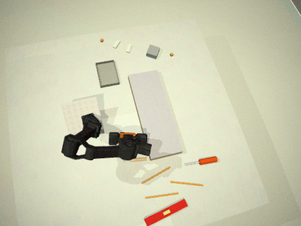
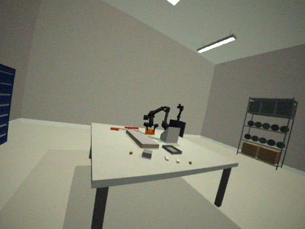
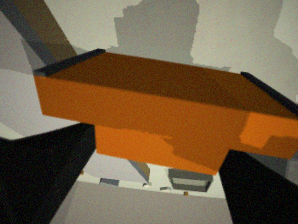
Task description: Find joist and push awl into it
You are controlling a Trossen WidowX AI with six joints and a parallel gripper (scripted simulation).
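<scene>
The orange stud finder lies 10 mm to the left of my gripper tip and 10 mm behind it. From my gripper tip the other things lie so: grey tray (430 mm to the left, 60 mm below, 10 mm ahead); awl (120 mm to the right, 70 mm below, 10 mm behind); small light (20 mm to the left, 20 mm behind).
</scene>
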